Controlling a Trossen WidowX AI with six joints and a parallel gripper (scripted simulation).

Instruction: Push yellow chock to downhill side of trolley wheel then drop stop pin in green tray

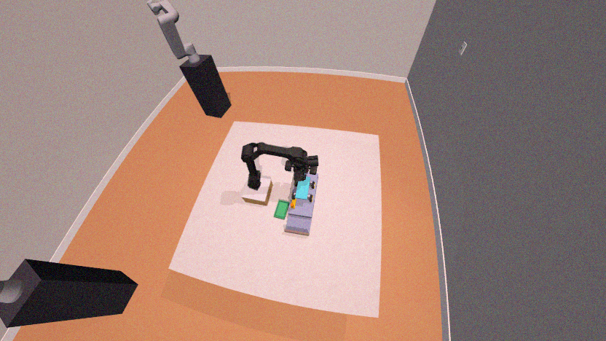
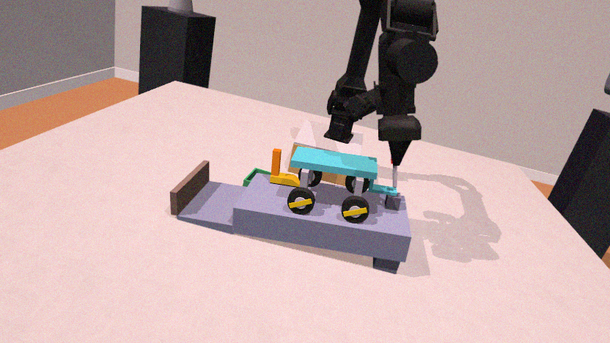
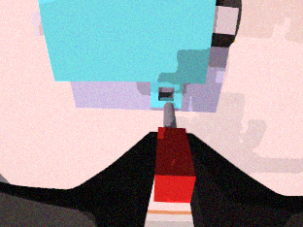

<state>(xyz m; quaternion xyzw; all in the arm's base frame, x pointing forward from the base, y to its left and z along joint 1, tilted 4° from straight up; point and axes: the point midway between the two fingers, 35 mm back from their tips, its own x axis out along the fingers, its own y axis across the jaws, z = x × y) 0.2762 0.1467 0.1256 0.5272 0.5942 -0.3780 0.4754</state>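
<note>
The green tray lies 230 mm to the right of my gripper tip, 170 mm below it and 70 mm behind it. The rest, counted from my gripper tip: cyan trolley (90 mm to the right, 60 mm below, 40 mm ahead); then red-headed stop pin (right at my gripper tip); then lilac ramp (120 mm below, 100 mm to the right, 40 mm ahead).
</note>
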